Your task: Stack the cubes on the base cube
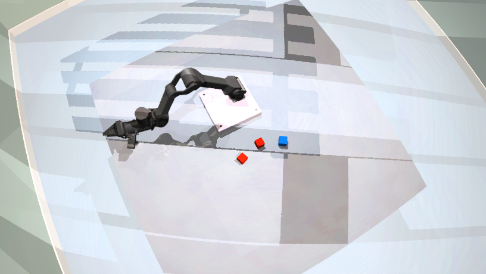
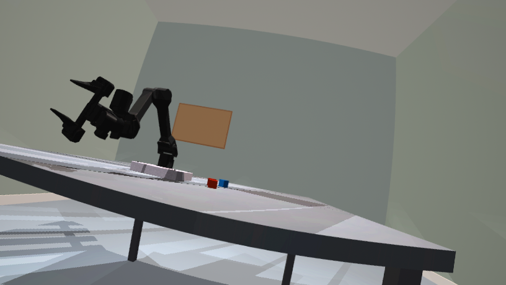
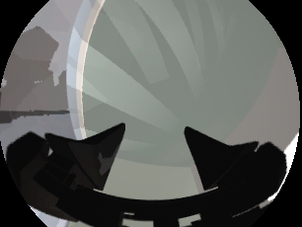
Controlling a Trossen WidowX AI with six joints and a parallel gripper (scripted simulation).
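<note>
Right now the red cube is 350 mm ahead of my gripper tip, 470 mm to the left of it and 160 mm below it. From my gripper tip the other things lie so: blue cube: 380 mm ahead, 670 mm to the left, 150 mm below.
</note>
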